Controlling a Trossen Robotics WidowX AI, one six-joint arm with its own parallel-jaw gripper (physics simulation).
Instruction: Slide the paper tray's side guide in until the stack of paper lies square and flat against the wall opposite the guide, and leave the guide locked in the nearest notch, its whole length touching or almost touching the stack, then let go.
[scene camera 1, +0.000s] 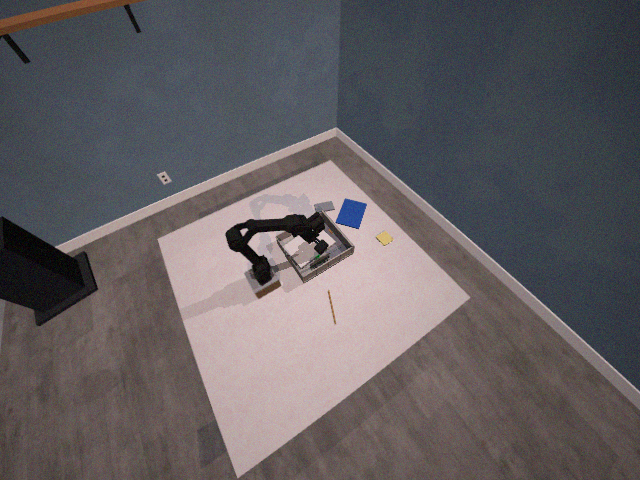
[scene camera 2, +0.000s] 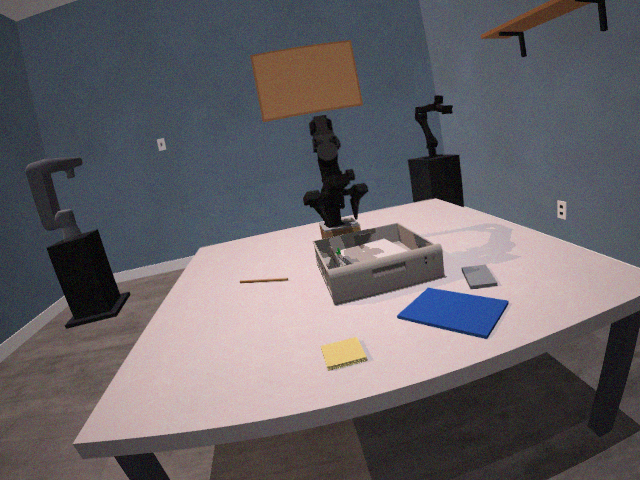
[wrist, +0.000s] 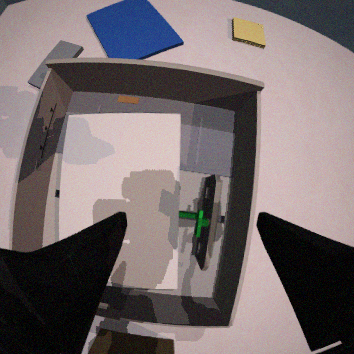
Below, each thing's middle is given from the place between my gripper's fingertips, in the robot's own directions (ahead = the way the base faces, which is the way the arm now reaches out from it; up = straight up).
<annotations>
The side guide (wrist: 206, 218) is 2 cm behind my hand, 3 cm to the right of it and 12 cm below it. Also, from my hand: blue book (scene camera 2: 473, 315) 37 cm ahead, 11 cm to the left, 16 cm below; then white paper stack (scene camera 2: 380, 248) 1 cm ahead, 9 cm to the left, 13 cm below; then grey pad (wrist: 63, 49) 28 cm ahead, 26 cm to the left, 16 cm below.
</annotations>
